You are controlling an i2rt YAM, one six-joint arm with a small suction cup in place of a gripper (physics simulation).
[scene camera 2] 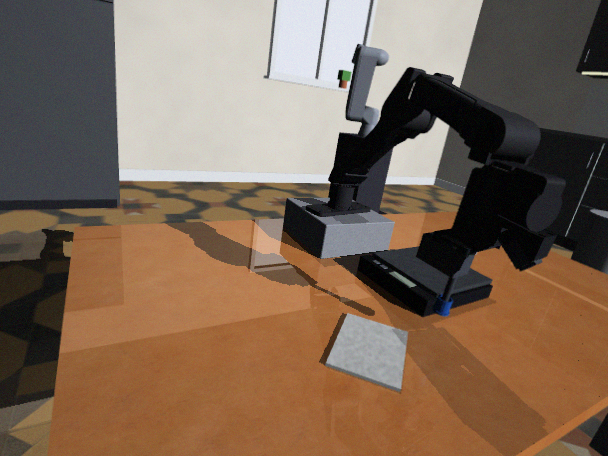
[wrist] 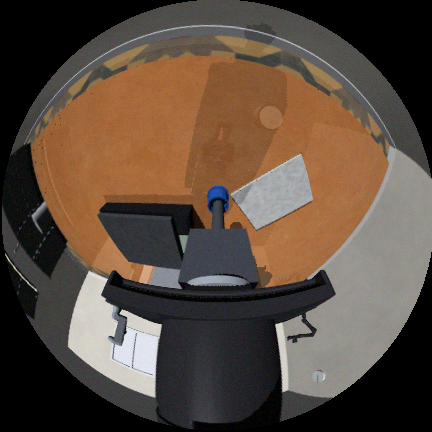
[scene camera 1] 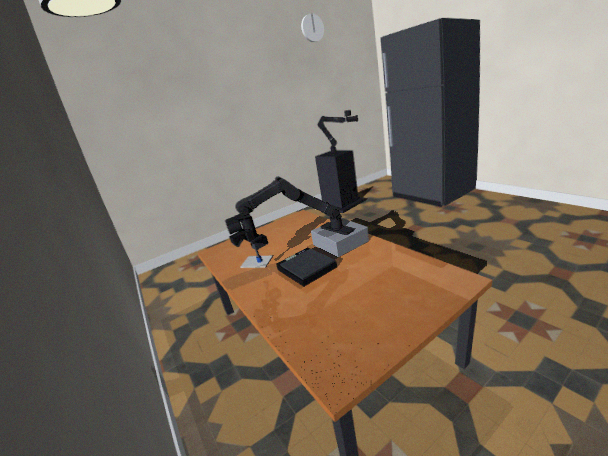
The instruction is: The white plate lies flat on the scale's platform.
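A black scale (scene camera 2: 415,283), (wrist: 155,234), (scene camera 1: 304,267) rests on the table. There is also a white plate (scene camera 2: 366,349), (wrist: 286,187). The suction cup (scene camera 2: 441,307), (wrist: 217,190) is 0.14 m from the middle of the white plate, and the suction cup carries nothing.
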